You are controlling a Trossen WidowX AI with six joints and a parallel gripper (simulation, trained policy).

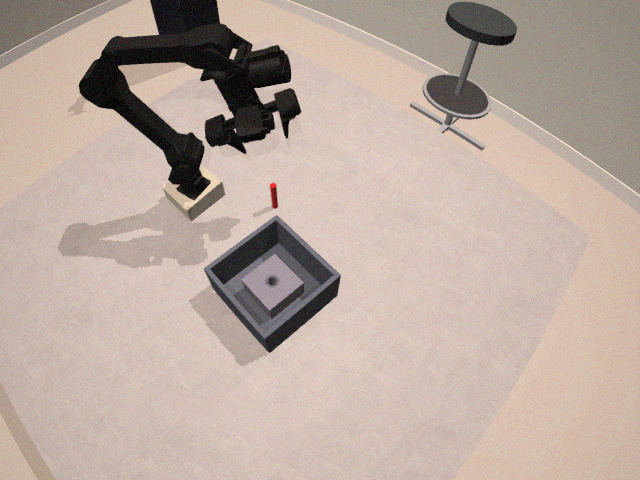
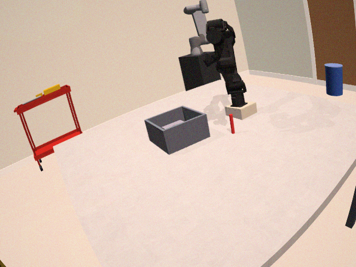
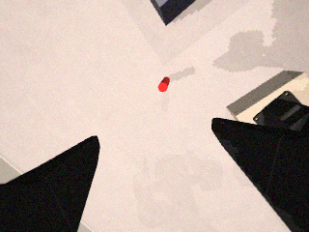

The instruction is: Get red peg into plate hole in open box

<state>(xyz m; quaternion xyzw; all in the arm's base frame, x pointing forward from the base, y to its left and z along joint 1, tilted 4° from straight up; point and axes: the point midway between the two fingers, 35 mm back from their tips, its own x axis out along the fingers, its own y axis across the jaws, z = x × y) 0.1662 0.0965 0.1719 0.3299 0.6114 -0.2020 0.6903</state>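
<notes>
Now: gripper tip 10 mm short of the red peg, 10 mm to the left of it and 160 mm above it. Round my gripper tip: pale grey plate 150 mm ahead, 190 mm to the right, 150 mm below; then grey box 150 mm ahead, 190 mm to the right, 170 mm below.
</notes>
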